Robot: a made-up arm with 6 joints. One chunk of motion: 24 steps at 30 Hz.
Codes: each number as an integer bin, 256 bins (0 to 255) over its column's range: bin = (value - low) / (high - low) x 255, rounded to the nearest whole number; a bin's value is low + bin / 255 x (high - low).
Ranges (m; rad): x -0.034..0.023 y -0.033..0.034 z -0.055..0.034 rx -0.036..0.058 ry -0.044..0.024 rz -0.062..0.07
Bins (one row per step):
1: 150 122 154 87 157 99
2: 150 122 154 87 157 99
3: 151 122 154 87 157 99
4: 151 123 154 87 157 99
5: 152 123 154 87 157 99
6: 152 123 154 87 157 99
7: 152 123 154 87 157 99
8: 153 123 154 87 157 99
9: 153 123 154 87 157 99
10: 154 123 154 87 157 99
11: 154 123 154 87 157 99
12: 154 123 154 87 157 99
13: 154 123 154 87 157 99
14: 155 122 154 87 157 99
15: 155 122 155 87 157 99
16: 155 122 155 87 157 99
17: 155 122 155 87 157 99
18: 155 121 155 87 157 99
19: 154 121 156 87 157 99
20: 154 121 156 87 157 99
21: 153 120 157 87 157 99
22: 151 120 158 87 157 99
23: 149 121 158 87 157 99
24: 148 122 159 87 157 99
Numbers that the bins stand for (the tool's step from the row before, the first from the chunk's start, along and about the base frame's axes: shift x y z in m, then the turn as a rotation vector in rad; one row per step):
1: -0.00047 -0.00095 -0.00125 -0.00393 -0.00213 -0.01075
2: -0.00047 -0.00095 -0.00125 -0.00393 -0.00213 -0.01075
3: -0.00025 -0.00095 -0.00125 -0.00393 -0.00213 -0.01075
4: -0.00025 -0.00068 -0.00125 -0.00393 -0.00213 -0.01075
5: -0.00002 -0.00068 -0.00125 -0.00393 -0.00213 -0.01075
6: -0.00002 -0.00068 -0.00125 -0.00393 -0.00213 -0.01075
7: -0.00002 -0.00068 -0.00125 -0.00393 -0.00213 -0.01075
8: 0.00020 -0.00068 -0.00125 -0.00393 -0.00213 -0.01075
9: 0.00020 -0.00068 -0.00125 -0.00393 -0.00213 -0.01075
10: 0.00042 -0.00068 -0.00125 -0.00393 -0.00213 -0.01075
11: 0.00042 -0.00068 -0.00125 -0.00393 -0.00213 -0.01075
12: 0.00042 -0.00068 -0.00125 -0.00393 -0.00213 -0.01075
13: 0.00042 -0.00068 -0.00125 -0.00393 -0.00213 -0.01075
14: 0.00065 -0.00095 -0.00125 -0.00393 -0.00213 -0.01075
15: 0.00065 -0.00095 -0.00090 -0.00393 -0.00213 -0.01075
16: 0.00065 -0.00095 -0.00090 -0.00393 -0.00213 -0.01075
17: 0.00065 -0.00095 -0.00090 -0.00393 -0.00213 -0.01075
18: 0.00065 -0.00121 -0.00090 -0.00393 -0.00213 -0.01075
19: 0.00042 -0.00121 -0.00055 -0.00393 -0.00213 -0.01075
20: 0.00042 -0.00121 -0.00055 -0.00393 -0.00213 -0.01075
21: 0.00020 -0.00147 -0.00020 -0.00393 -0.00213 -0.01075
22: -0.00025 -0.00147 0.00015 -0.00393 -0.00213 -0.01075
23: -0.00069 -0.00121 0.00015 -0.00393 -0.00213 -0.01075
24: -0.00092 -0.00095 0.00049 -0.00393 -0.00213 -0.01075

